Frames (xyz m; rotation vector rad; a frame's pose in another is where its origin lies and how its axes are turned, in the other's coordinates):
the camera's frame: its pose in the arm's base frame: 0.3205 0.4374 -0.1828 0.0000 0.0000 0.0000
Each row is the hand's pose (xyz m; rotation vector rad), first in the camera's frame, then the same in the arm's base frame.
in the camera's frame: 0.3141 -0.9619 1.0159 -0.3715 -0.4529 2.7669
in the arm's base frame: 0.6346 -0.5245 0.8331 -0.3715 -0.4529 2.7669
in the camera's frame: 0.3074 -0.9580 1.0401 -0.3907 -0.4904 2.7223
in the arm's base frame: 0.6279 -0.5206 0.8573 -0.3907 -0.4904 2.7223
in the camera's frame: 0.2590 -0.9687 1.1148 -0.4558 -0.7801 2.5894
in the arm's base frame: 0.5795 -0.5313 0.9320 -0.4558 -0.7801 2.5894
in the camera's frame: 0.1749 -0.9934 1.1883 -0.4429 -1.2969 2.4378
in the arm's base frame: 0.4954 -0.5560 1.0055 -0.4429 -1.2969 2.4378
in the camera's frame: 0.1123 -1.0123 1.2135 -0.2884 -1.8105 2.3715
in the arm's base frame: 0.4328 -0.5749 1.0307 -0.2884 -1.8105 2.3715
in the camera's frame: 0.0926 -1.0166 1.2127 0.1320 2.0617 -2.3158
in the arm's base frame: 0.4131 -0.5792 1.0299 0.1320 2.0617 -2.3158
